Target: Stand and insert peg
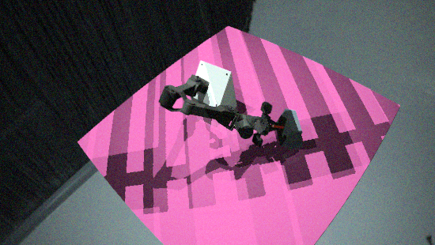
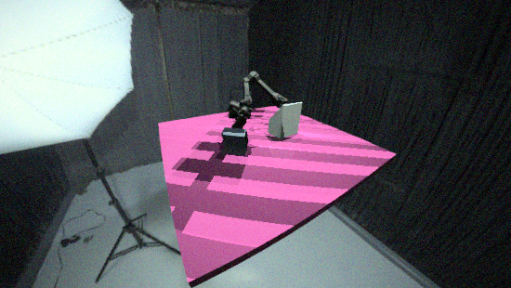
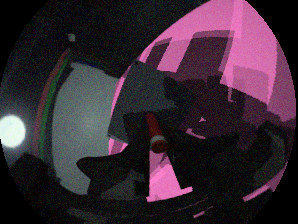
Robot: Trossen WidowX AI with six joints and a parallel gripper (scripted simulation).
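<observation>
The grey sloped panel lies 30 mm to the left of my gripper tip, 30 mm ahead of it and 20 mm below it. Also, from my gripper tip: peg: 10 mm to the right, 10 mm behind, 10 mm above.
</observation>
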